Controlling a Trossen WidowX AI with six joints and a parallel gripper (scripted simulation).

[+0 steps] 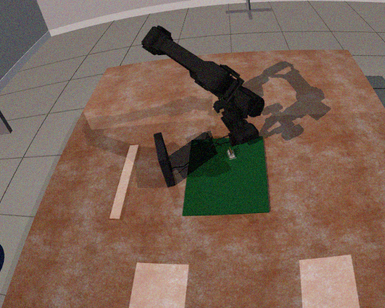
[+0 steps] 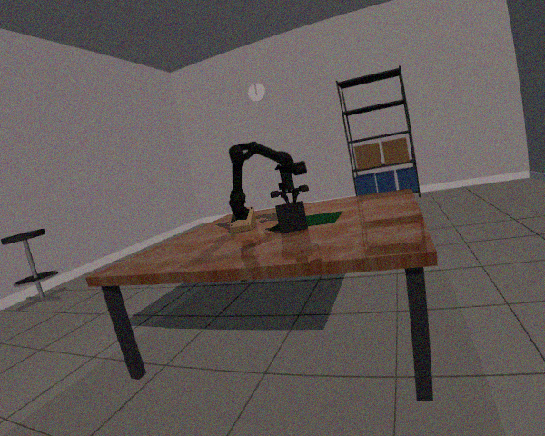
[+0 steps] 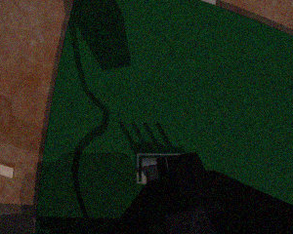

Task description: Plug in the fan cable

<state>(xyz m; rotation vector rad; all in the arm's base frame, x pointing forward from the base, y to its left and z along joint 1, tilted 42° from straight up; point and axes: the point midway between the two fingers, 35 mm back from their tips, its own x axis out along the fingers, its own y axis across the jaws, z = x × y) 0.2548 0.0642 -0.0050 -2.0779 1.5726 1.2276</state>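
Right now the header is 10 mm ahead of my gripper tip, 20 mm to the right of it and 60 mm below it. The rest, counted from my gripper tip: green board (80 mm ahead, 30 mm to the right, 80 mm below); black fan (70 mm ahead, 210 mm to the right, 10 mm below); black plug (10 mm to the right, 10 mm above).
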